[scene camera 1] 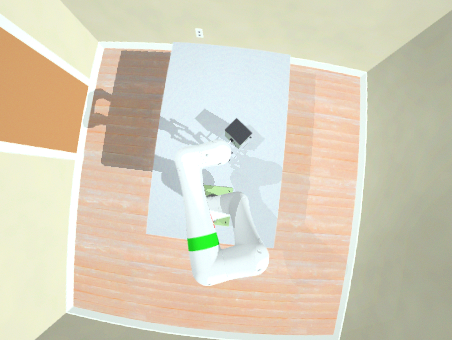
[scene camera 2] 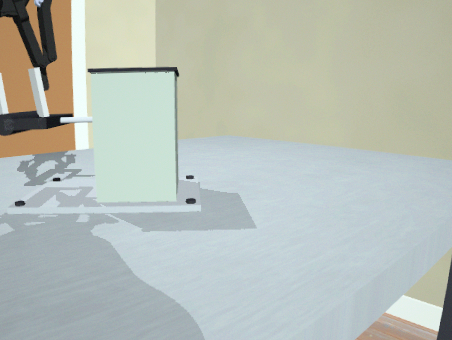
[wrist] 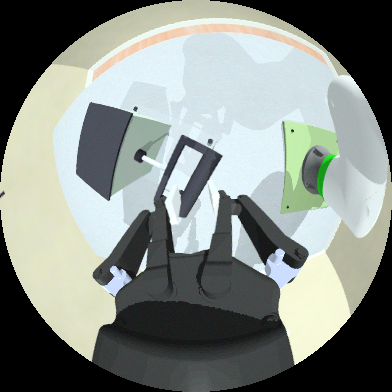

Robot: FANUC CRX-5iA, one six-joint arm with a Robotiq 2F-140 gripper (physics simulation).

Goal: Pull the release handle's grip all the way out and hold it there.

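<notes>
The release handle's housing is a pale green box with a dark top, upright on a light base plate. A white rod sticks out of its side to a dark rectangular frame, whose outer bar is the grip. A stretch of rod shows between housing and frame. My gripper is shut on the grip, one white pad inside the frame's opening, the other outside the bar. In scene camera 1 the arm largely hides the gripper and grip.
The housing stands on the pale table. Black bolt heads stick up at the base plate's corners. My arm rises from a green mounting plate. A wall stands behind the table.
</notes>
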